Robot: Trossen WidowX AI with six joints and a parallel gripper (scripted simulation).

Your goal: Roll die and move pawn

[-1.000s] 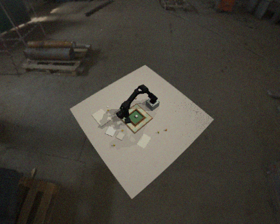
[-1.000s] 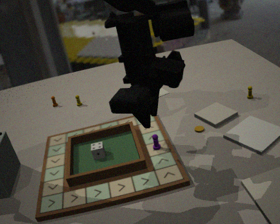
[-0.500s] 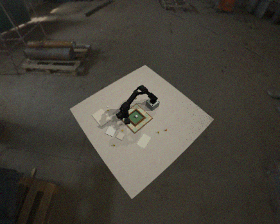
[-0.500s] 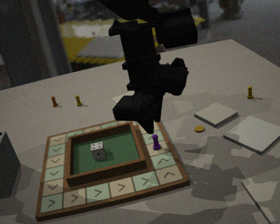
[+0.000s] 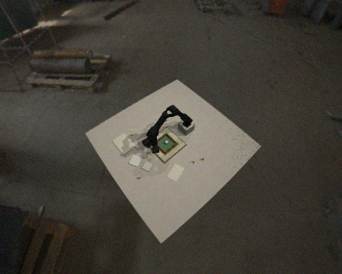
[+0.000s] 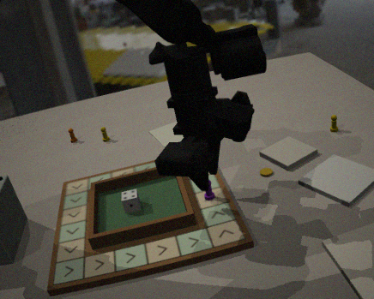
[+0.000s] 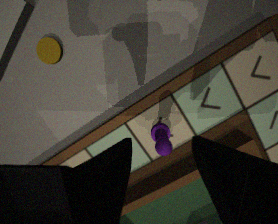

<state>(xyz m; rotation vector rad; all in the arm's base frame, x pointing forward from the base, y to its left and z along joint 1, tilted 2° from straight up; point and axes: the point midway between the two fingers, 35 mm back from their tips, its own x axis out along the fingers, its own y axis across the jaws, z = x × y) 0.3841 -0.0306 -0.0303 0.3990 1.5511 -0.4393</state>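
Now: gripper tip 1 cm above the purple pawn. Also, from my gripper tip: die (13 cm behind, 2 cm to the left, 2 cm below); then dice tray (12 cm behind, 2 cm to the left, 3 cm below); then white card (1 cm ahead, 30 cm to the left, 4 cm below).
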